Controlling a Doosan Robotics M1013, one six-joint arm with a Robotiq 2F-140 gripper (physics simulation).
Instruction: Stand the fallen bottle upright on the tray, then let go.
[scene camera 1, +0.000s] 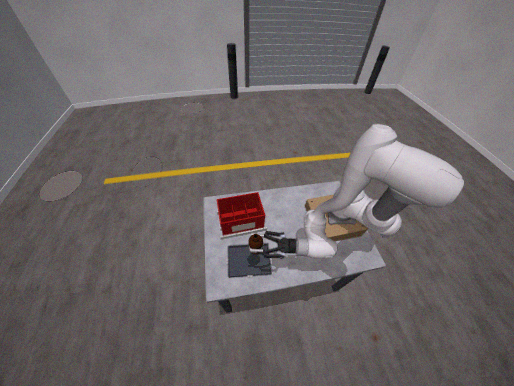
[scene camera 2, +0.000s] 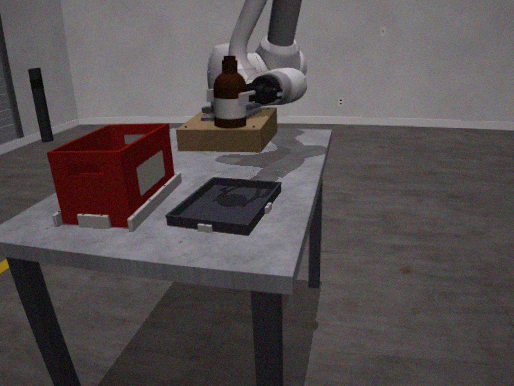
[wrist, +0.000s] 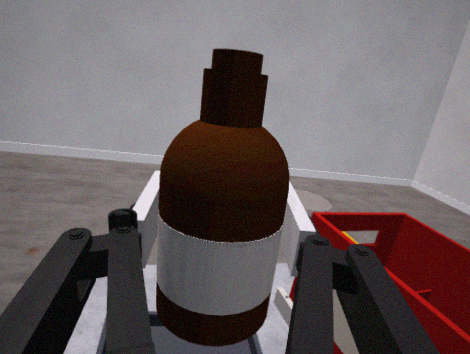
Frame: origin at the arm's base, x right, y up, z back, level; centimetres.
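Where they show: gripper, fingertip midpoint: (scene camera 1: 250, 242) (scene camera 2: 223, 97); arm's base, link origin: (scene camera 1: 339, 213).
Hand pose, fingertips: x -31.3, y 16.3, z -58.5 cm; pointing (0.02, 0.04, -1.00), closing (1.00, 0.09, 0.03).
Note:
Each offset is from my fingertips to the top centre of the thing. "spot": to the spot under its first point. Level surfaces: height alone.
The brown bottle @[dy +8.9, dx -0.1, dz +2.7 cm] (scene camera 1: 255, 242) (scene camera 2: 230, 107) (wrist: 222, 200) with a white label stands upright in the air, neck up, well above the dark tray @[dy -23.1, dx +0.2, dz -1.0 cm] (scene camera 1: 235, 267) (scene camera 2: 225, 227) (wrist: 170, 340). My gripper (scene camera 1: 263, 243) (scene camera 2: 228, 96) (wrist: 221, 194) points sideways and is shut on the bottle, with one pale finger pad on each side of its body around the label. The bottle's base is clear of the tray, and a shadow falls on the tray floor. In the wrist view, the bottle hides much of the tray.
A red crate @[dy -8.2, dx +27.4, dz -7.9 cm] (scene camera 1: 226, 228) (scene camera 2: 95, 192) (wrist: 425, 260) with dividers stands beside the tray, with pale guide strips @[spot: dy -23.9, dx +16.7, dz -7.7 cm] (scene camera 2: 155, 201) at its foot. The arm's base is on a wooden block (scene camera 1: 345, 231) (scene camera 2: 220, 140) at the other end of the grey table @[dy -25.7 cm] (scene camera 2: 150, 255).

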